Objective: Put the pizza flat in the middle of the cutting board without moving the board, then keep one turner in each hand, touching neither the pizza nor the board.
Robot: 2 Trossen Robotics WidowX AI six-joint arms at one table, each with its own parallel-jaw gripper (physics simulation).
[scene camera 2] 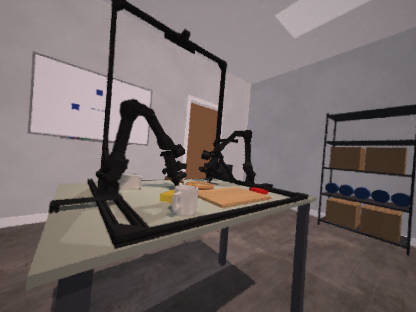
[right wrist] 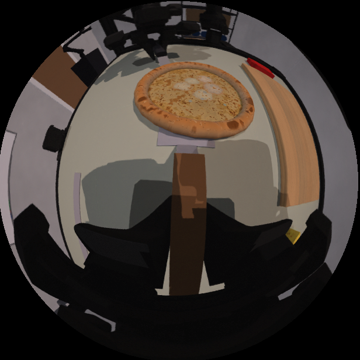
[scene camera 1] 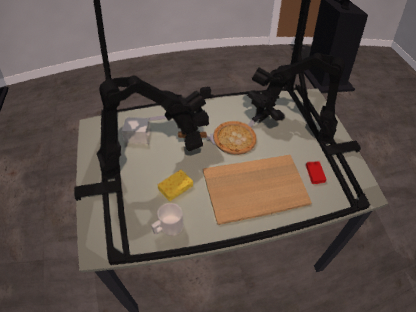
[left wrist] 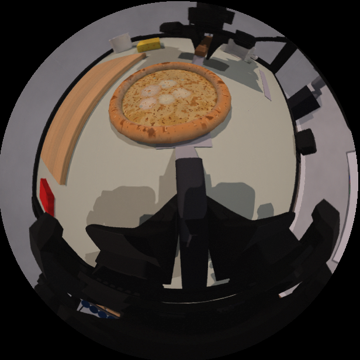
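The pizza (scene camera 1: 235, 137) (scene camera 2: 200, 185) (left wrist: 170, 102) (right wrist: 195, 100) is off the cutting board (scene camera 1: 257, 189) (scene camera 2: 232, 196) (left wrist: 75, 110) (right wrist: 295, 145), behind it in scene camera 1. My left gripper (scene camera 1: 260, 117) (left wrist: 189, 197) is shut on the black-handled turner (left wrist: 190, 175). My right gripper (right wrist: 183, 200) is shut on the brown-handled turner (scene camera 1: 201, 134) (right wrist: 189, 175). The turners reach the pizza from opposite sides. Most of each blade is hidden under the pizza; the near blade edge shows in each wrist view. Whether the pizza is lifted is unclear.
A yellow sponge (scene camera 1: 175, 185) (left wrist: 149, 45) and a white mug (scene camera 1: 170, 219) (scene camera 2: 185, 200) stand left of the board in scene camera 1. A red box (scene camera 1: 316, 172) (right wrist: 260, 67) lies at its right. A white object (scene camera 1: 136, 131) (scene camera 2: 131, 182) stands at the back left. A black frame surrounds the table.
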